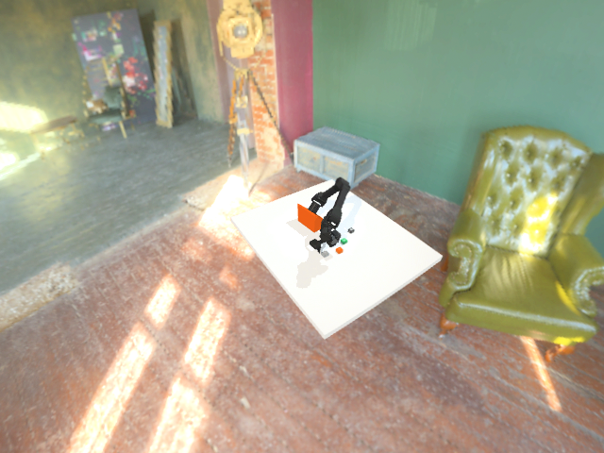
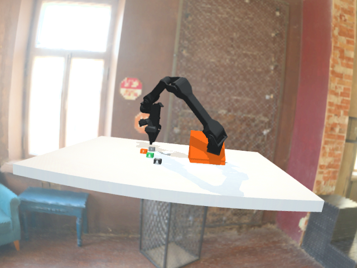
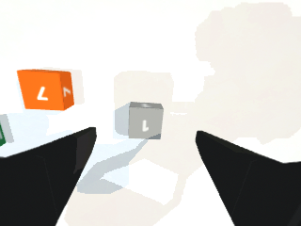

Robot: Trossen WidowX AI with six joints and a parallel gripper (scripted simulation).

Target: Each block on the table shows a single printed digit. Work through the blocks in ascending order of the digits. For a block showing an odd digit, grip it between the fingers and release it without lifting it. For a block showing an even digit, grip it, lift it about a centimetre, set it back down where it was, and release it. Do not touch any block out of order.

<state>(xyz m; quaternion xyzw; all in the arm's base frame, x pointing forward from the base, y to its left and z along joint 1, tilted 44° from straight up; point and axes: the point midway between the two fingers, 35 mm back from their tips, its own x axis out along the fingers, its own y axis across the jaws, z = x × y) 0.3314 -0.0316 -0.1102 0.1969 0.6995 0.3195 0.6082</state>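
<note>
The grey block is 3 cm below my gripper tip. The rest, counted from my gripper tip: black block: 10 cm behind, 26 cm to the left, 3 cm below; then orange block: 2 cm ahead, 9 cm to the left, 3 cm below; then green block: 4 cm behind, 16 cm to the left, 3 cm below.
</note>
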